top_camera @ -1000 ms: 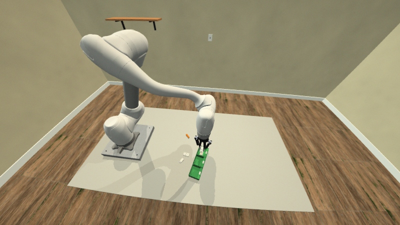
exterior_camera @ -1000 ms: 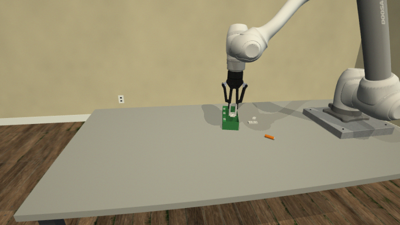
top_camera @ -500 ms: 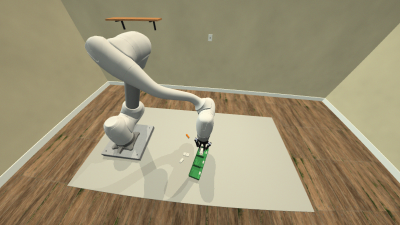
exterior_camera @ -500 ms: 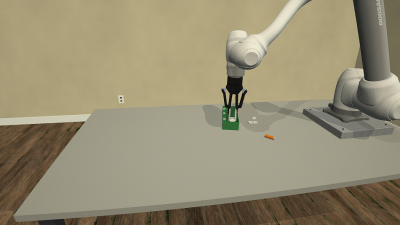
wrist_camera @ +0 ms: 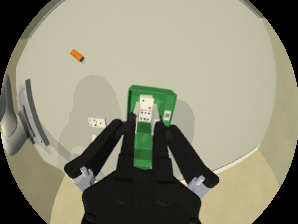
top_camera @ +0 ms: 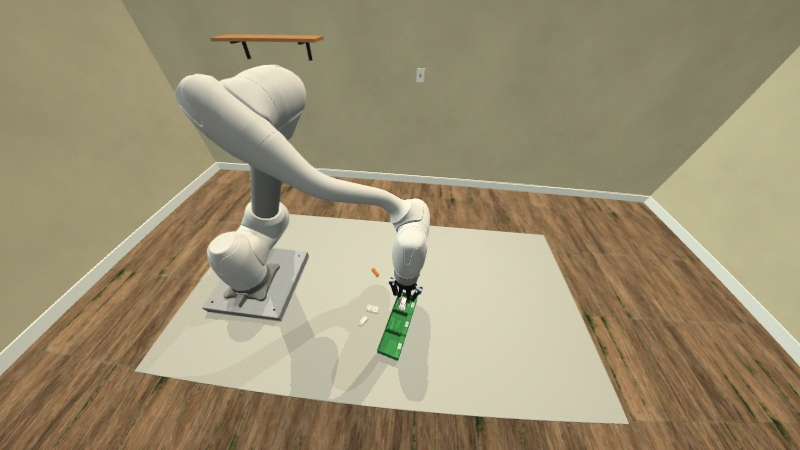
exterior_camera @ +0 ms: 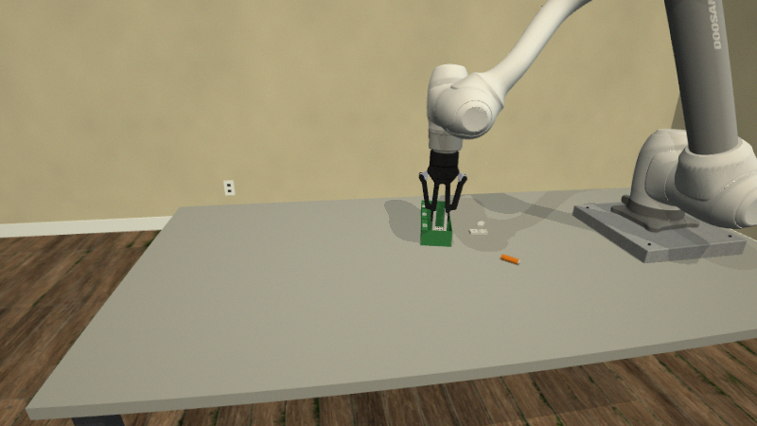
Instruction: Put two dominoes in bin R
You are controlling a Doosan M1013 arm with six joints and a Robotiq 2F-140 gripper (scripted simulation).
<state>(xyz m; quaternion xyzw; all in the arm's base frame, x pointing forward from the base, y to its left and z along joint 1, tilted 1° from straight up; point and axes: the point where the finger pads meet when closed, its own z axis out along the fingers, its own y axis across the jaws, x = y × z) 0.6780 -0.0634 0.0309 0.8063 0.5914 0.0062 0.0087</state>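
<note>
My gripper is now 4 cm above the white domino. Also, from my hand: white block 17 cm behind, 8 cm to the right, 5 cm below; then orange cylinder 14 cm behind, 16 cm to the left, 5 cm below.
</note>
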